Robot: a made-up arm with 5 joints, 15 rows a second.
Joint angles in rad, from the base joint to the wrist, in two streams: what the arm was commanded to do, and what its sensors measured. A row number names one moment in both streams.
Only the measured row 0 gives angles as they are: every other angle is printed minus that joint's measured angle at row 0.
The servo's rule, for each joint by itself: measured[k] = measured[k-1] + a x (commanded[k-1-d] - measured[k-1]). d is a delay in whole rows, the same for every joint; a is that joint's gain. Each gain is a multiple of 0.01, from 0.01 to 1. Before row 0 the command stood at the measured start. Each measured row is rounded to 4 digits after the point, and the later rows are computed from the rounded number. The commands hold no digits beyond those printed.
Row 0, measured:
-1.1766, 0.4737, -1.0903, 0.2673, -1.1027
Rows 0 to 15, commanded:
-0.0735, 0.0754, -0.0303, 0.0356, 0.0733
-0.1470, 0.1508, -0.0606, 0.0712, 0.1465
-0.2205, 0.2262, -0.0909, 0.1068, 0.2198
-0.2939, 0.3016, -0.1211, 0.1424, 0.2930
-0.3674, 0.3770, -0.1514, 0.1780, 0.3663
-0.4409, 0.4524, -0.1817, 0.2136, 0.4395
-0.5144, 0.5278, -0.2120, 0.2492, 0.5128
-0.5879, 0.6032, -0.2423, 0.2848, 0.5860
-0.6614, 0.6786, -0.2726, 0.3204, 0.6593
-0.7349, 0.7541, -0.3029, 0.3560, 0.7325
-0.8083, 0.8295, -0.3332, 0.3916, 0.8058
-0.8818, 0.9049, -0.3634, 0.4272, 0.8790
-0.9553, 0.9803, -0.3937, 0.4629, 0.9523
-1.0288, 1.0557, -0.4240, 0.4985, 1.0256
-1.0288, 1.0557, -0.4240, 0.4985, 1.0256
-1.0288, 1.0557, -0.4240, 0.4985, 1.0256
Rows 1 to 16, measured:
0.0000, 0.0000, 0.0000, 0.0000, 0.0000
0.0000, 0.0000, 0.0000, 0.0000, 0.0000
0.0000, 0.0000, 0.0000, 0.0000, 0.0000
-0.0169, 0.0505, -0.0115, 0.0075, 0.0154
-0.0468, 0.1177, -0.0302, 0.0209, 0.0429
-0.0868, 0.1904, -0.0533, 0.0389, 0.0800
-0.1344, 0.2649, -0.0791, 0.0606, 0.1247
-0.1880, 0.3400, -0.1066, 0.0853, 0.1754
-0.2462, 0.4153, -0.1351, 0.1122, 0.2309
-0.3079, 0.4907, -0.1643, 0.1410, 0.2901
-0.3723, 0.5661, -0.1939, 0.1712, 0.3522
-0.4388, 0.6415, -0.2238, 0.2025, 0.4167
-0.5069, 0.7169, -0.2539, 0.2347, 0.4830
-0.5762, 0.7923, -0.2840, 0.2676, 0.5508
-0.6465, 0.8677, -0.3142, 0.3011, 0.6197
-0.7175, 0.9431, -0.3444, 0.3351, 0.6895
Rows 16 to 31, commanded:
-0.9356, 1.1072, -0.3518, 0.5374, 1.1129
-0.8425, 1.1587, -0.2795, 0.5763, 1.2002
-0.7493, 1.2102, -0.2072, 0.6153, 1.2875
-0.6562, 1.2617, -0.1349, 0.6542, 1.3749
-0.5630, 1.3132, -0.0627, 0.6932, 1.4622
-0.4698, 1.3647, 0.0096, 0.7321, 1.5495
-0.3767, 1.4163, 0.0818, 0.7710, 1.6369
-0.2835, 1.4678, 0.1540, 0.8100, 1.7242
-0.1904, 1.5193, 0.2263, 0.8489, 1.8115
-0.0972, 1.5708, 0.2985, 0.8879, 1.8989
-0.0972, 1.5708, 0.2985, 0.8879, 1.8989
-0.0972, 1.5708, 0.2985, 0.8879, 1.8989
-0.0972, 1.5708, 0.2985, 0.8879, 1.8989
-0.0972, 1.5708, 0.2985, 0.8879, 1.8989
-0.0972, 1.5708, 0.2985, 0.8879, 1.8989
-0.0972, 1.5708, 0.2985, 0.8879, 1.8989
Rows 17 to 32, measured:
-0.7891, 1.0185, -0.3746, 0.3694, 0.7601
-0.8442, 1.0434, -0.3934, 0.3965, 0.8159
-0.8867, 1.0516, -0.4050, 0.4179, 0.8599
-0.8979, 1.0889, -0.3848, 0.4430, 0.9130
-0.8852, 1.1357, -0.3448, 0.4710, 0.9733
-0.8539, 1.1856, -0.2925, 0.5013, 1.0393
-0.8084, 1.2366, -0.2326, 0.5334, 1.1098
-0.7520, 1.2879, -0.1680, 0.5670, 1.1838
-0.6871, 1.3394, -0.1005, 0.6017, 1.2606
-0.6157, 1.3909, -0.0312, 0.6373, 1.3396
-0.5393, 1.4424, 0.0392, 0.6736, 1.4204
-0.4591, 1.4939, 0.1103, 0.7104, 1.5025
-0.3759, 1.5454, 0.1818, 0.7477, 1.5857
-0.3118, 1.5624, 0.2261, 0.7771, 1.6515
-0.2624, 1.5680, 0.2536, 0.8004, 1.7035
-0.2244, 1.5699, 0.2707, 0.8188, 1.7445

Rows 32 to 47, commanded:
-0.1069, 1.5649, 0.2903, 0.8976, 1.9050
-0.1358, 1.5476, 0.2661, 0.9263, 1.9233
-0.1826, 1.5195, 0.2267, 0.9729, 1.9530
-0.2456, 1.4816, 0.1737, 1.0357, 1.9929
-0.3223, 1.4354, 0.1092, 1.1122, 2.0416
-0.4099, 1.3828, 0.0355, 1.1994, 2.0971
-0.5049, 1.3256, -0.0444, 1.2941, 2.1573
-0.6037, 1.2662, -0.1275, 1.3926, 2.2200
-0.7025, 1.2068, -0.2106, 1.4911, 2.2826
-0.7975, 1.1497, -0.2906, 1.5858, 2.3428
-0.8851, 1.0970, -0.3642, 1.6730, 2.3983
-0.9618, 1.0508, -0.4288, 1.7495, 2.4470
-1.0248, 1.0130, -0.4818, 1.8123, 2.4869
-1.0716, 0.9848, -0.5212, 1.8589, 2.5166
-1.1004, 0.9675, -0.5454, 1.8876, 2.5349
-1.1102, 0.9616, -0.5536, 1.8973, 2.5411
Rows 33 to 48, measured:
-0.1951, 1.5705, 0.2813, 0.8333, 1.7769
-0.1726, 1.5707, 0.2878, 0.8448, 1.8025
-0.1553, 1.5708, 0.2919, 0.8539, 1.8227
-0.1442, 1.5668, 0.2913, 0.8631, 1.8400
-0.1423, 1.5539, 0.2817, 0.8764, 1.8575
-0.1516, 1.5309, 0.2608, 0.8967, 1.8776
-0.1732, 1.4979, 0.2277, 0.9259, 1.9018
-0.2075, 1.4560, 0.1827, 0.9650, 1.9312
-0.2541, 1.4070, 0.1268, 1.0142, 1.9660
-0.3118, 1.3525, 0.0617, 1.0730, 2.0062
-0.3789, 1.2947, -0.0102, 1.1401, 2.0511
-0.4533, 1.2358, -0.0864, 1.2138, 2.0997
-0.5325, 1.1781, -0.1640, 1.2919, 2.1508
-0.6136, 1.1238, -0.2401, 1.3719, 2.2028
-0.6937, 1.0749, -0.3118, 1.4512, 2.2541
-0.7699, 1.0334, -0.3764, 1.5270, 2.3030

